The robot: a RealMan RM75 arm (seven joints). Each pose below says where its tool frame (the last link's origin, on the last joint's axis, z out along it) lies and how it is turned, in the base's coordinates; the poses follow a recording.
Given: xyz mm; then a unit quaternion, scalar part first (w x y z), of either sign.
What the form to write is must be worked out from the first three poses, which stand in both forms.
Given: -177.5 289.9 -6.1 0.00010 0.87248 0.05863 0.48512
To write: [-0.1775 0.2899 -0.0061], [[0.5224 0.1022 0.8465], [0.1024 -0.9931 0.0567], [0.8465 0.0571 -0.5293]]
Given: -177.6 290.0 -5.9 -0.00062 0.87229 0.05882 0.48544
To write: [-0.1776 0.2900 -0.0059], [[0.5218 0.1032 0.8468], [0.1020 -0.9931 0.0582], [0.8470 0.0560 -0.5287]]
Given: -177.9 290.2 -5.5 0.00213 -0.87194 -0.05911 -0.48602
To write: [-0.1779 0.2902 -0.0055], [[0.5206 0.1052 0.8473], [0.1010 -0.9930 0.0612], [0.8478 0.0537 -0.5276]]
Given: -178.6 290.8 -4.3 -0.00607 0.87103 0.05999 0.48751
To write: [-0.1786 0.2908 -0.0043], [[0.5175 0.1104 0.8485], [0.0986 -0.9927 0.0691], [0.8500 0.0479 -0.5246]]
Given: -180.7 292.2 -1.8 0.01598 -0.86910 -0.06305 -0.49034
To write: [-0.1807 0.2922 -0.0018], [[0.5112 0.1253 0.8503], [0.0939 -0.9915 0.0896], [0.8543 0.0341 -0.5186]]
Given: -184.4 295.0 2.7 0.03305 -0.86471 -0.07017 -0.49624
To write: [-0.1844 0.2950 0.0027], [[0.4976 0.1542 0.8536], [0.0886 -0.9880 0.1268], [0.8629 0.0125 -0.5053]]
